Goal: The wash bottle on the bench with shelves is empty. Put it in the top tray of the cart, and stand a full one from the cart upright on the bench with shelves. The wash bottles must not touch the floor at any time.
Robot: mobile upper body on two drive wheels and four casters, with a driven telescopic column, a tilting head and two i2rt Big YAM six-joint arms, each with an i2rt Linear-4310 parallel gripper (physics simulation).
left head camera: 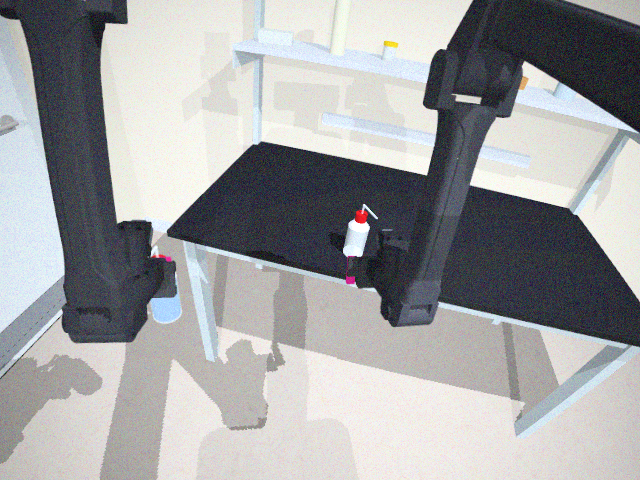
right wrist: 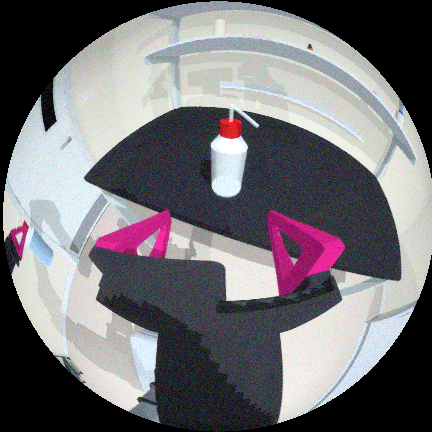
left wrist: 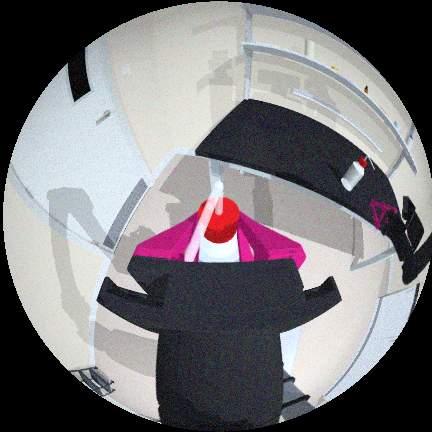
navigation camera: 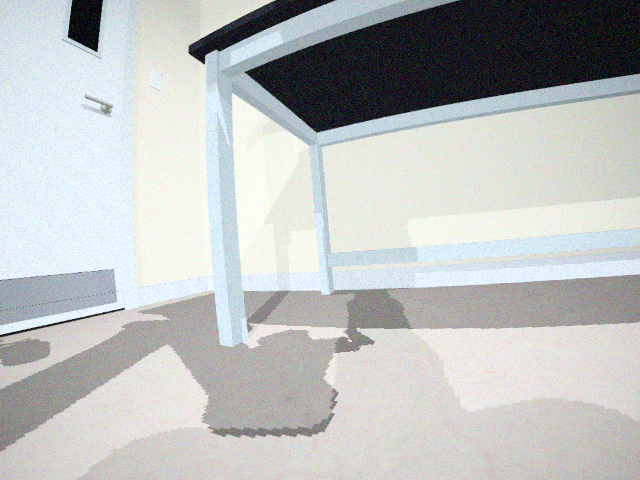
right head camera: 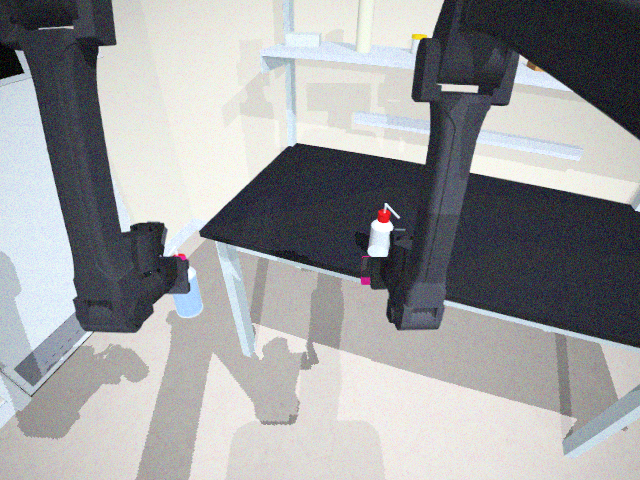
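The full wash bottle, blue liquid inside and red cap, hangs upright from my left gripper, which is shut on it below the cap, left of the bench. The empty wash bottle, white with a red cap, stands upright near the front edge of the bench with shelves. My right gripper is open at that edge, in front of the empty bottle and not touching it. No cart shows clearly.
A shelf above the bench top holds a pale box, a tall pale cylinder and a yellow-lidded jar. A bench leg stands at the front left corner. A door is at the left.
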